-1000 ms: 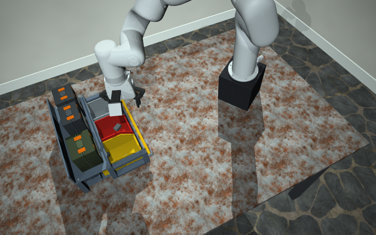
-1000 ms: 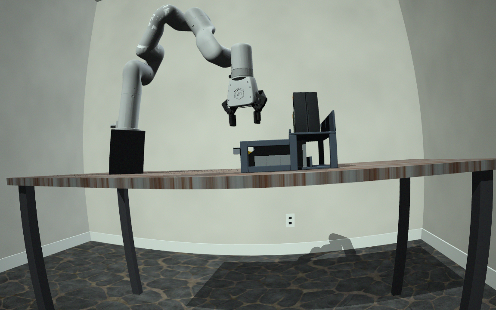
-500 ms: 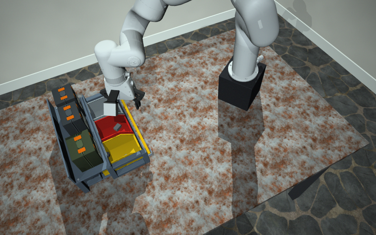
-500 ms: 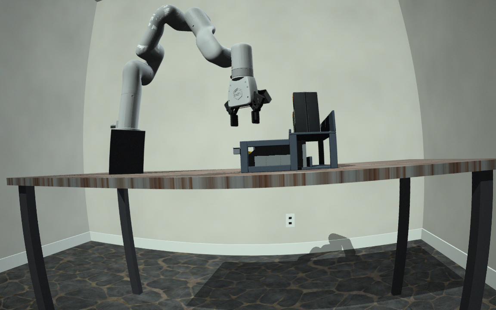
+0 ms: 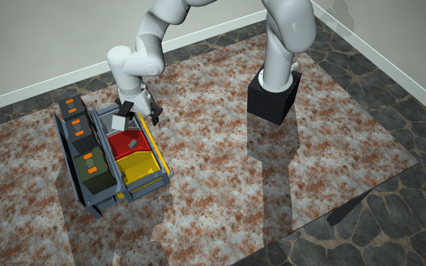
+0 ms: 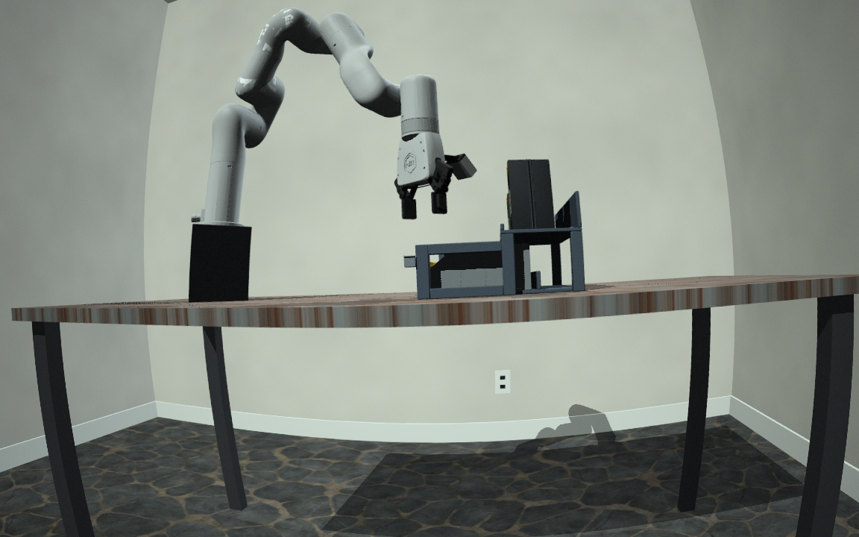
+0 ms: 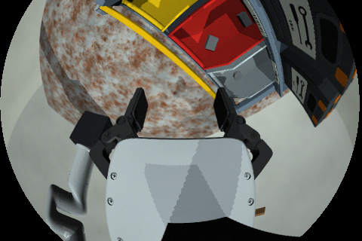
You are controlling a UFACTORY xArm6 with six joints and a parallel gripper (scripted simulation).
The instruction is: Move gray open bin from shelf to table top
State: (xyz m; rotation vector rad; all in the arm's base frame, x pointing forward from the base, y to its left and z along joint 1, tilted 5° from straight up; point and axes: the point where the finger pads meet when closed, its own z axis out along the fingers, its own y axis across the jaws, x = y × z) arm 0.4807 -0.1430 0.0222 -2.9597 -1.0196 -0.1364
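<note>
Now: the yellow strip 100 mm below my hand. Round my hand: yellow bin (120 mm below, 120 mm ahead, 100 mm to the left); gray open bin (120 mm to the right, 120 mm below, 90 mm ahead); red bin (120 mm below, 100 mm ahead, 10 mm to the right).
</note>
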